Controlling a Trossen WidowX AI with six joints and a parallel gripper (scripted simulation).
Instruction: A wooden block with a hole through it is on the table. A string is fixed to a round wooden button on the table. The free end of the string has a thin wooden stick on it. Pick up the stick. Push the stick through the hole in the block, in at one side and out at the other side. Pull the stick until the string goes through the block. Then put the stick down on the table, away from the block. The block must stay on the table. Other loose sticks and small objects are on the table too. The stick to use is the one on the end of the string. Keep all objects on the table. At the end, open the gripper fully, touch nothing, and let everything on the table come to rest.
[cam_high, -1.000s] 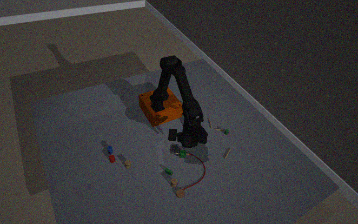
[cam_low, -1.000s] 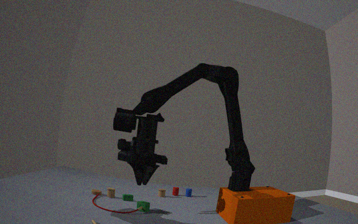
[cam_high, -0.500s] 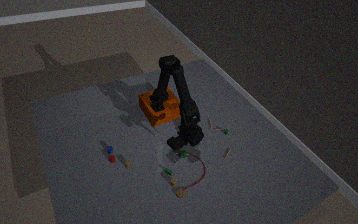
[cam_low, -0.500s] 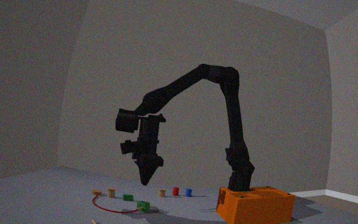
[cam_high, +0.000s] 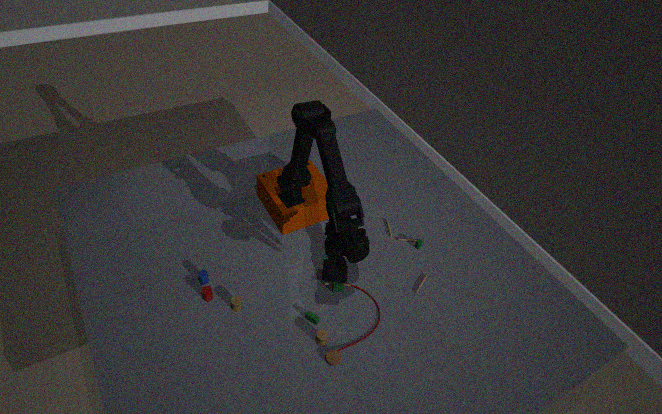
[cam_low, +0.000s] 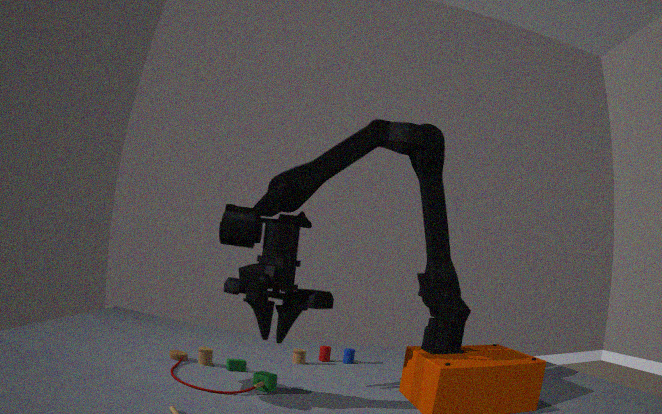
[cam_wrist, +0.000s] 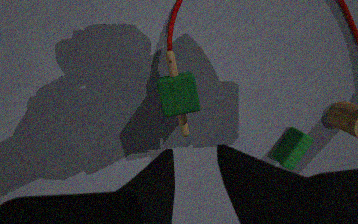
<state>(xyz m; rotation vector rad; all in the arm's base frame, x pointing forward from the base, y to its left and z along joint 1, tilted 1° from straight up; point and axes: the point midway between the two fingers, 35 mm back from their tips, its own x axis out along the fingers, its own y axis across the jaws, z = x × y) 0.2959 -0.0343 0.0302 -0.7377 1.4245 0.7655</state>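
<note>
My gripper tip is 80 mm above the thin wooden stick, 30 mm to the right of it and 10 mm short of it. The rest, counted from my gripper tip: loose stick (260 mm to the left, 110 mm ahead, 90 mm below); then round wooden button (190 mm ahead, 110 mm to the right, 80 mm below); then small green piece (340 mm to the left, 80 mm below).
</note>
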